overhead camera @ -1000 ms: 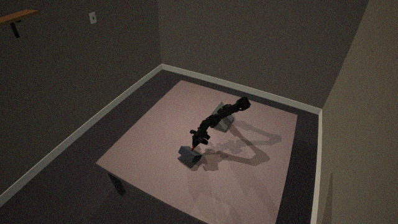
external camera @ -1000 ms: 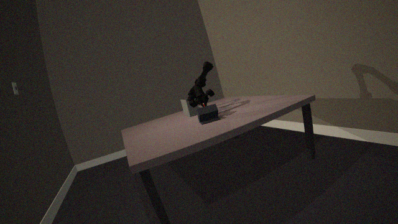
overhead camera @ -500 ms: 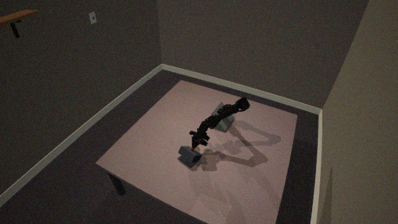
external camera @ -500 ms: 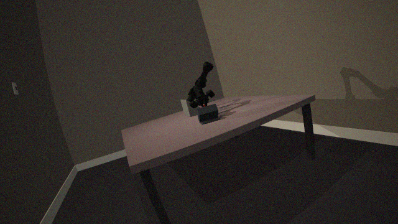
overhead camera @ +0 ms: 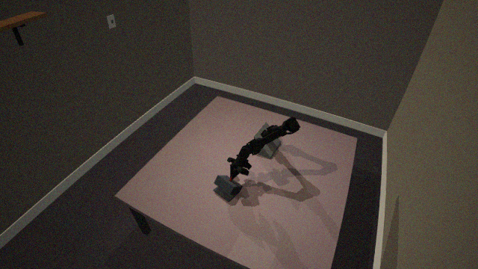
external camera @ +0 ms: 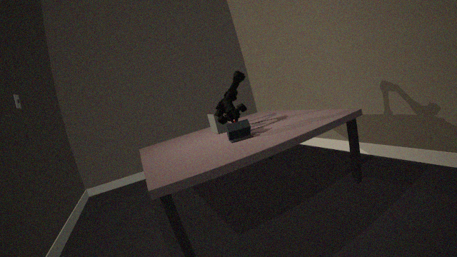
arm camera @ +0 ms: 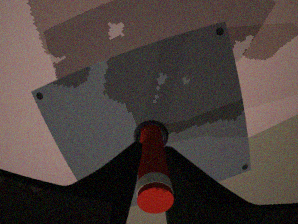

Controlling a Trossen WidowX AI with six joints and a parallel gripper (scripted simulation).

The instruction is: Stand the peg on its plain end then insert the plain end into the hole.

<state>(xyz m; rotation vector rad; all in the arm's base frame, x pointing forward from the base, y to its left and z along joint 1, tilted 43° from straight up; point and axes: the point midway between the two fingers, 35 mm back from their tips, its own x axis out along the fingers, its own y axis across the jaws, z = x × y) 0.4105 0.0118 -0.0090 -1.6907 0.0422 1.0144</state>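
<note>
My gripper tip is now 10 mm below the red peg and 10 mm past it. From my gripper tip the other things lie so: sloped panel (30 mm below, 30 mm ahead).
</note>
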